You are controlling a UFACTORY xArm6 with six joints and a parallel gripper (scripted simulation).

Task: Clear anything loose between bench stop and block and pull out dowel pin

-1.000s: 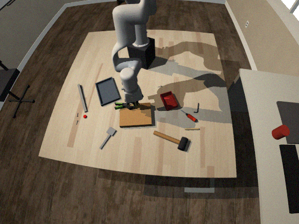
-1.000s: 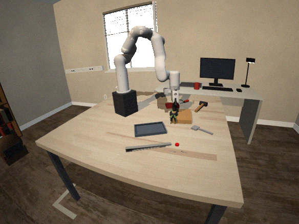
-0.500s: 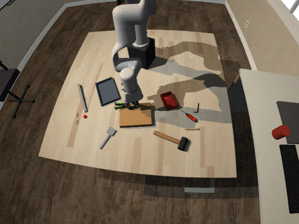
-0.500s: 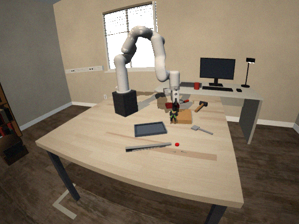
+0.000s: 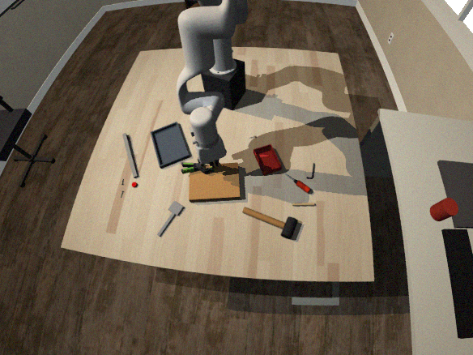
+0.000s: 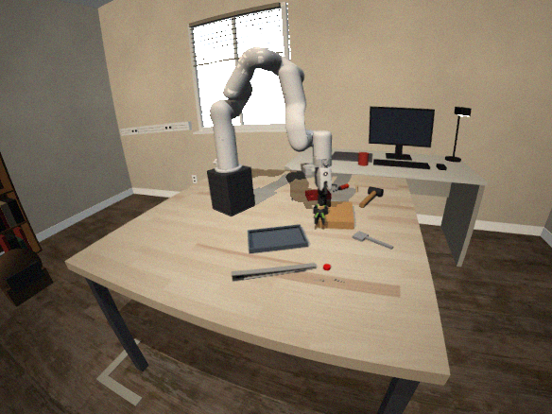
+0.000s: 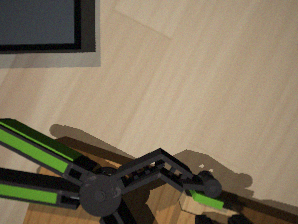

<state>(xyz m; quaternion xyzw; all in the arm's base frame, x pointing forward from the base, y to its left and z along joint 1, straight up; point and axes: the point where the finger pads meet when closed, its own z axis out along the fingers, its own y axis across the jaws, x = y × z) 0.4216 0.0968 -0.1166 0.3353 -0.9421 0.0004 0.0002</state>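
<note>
My hand is 2 cm above the dowel pin. The rest, counted from my hand: tan bench board: 5 cm ahead, 1 cm to the left, 5 cm below; then small wooden block: 4 cm below; then red bin: 10 cm behind, 19 cm to the left, 7 cm below.
</note>
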